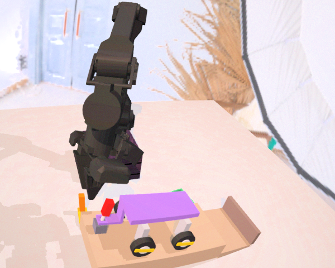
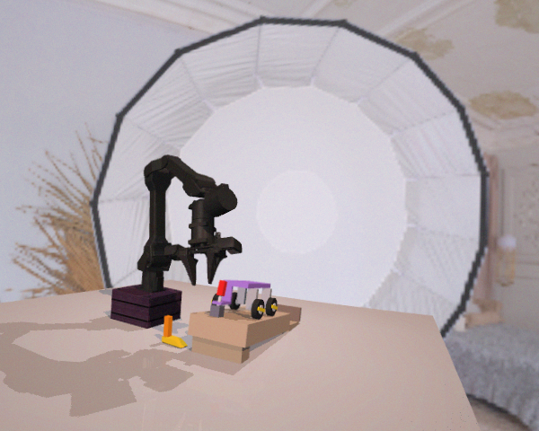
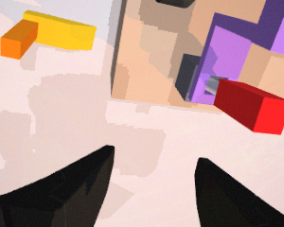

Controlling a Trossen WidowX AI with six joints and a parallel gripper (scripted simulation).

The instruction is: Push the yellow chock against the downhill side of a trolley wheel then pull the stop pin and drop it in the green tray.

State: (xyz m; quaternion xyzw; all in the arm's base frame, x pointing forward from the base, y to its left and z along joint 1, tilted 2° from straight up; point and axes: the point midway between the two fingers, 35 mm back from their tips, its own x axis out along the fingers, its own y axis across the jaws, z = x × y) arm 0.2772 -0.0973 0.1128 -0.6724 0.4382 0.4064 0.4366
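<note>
Right now my gripper tip is 3 cm to the right of the red-headed stop pin, 3 cm short of it and 3 cm above it. Also, from my gripper tip: tan ramp 14 cm to the left, 11 cm below, 4 cm ahead; then yellow chock 14 cm below, 7 cm behind, 1 cm to the right; then purple trolley 13 cm to the left, 5 cm below, 4 cm ahead.
</note>
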